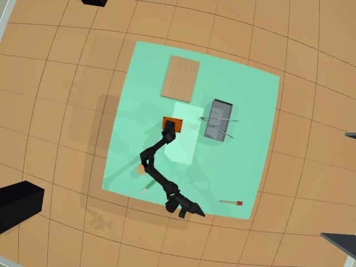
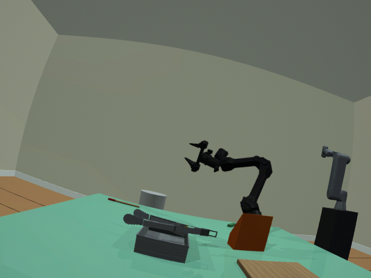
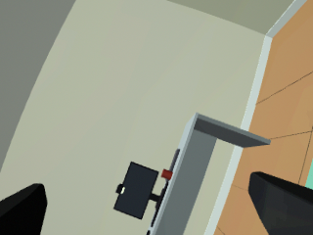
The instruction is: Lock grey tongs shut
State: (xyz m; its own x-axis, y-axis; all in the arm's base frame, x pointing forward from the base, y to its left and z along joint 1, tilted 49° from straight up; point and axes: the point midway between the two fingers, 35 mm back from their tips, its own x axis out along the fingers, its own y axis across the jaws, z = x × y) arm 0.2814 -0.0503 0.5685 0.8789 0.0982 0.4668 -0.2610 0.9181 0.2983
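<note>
The yellow lock piece lies 80 mm behind my gripper tip, 570 mm to the left of it and 340 mm below it. The rest, counted from my gripper tip: tan round object (470 mm behind, 80 mm to the left, 370 mm below); grey roasting tin (10 mm behind, 620 mm to the left, 380 mm below); red-tipped stick (340 mm ahead, 10 mm to the left, 400 mm below).
</note>
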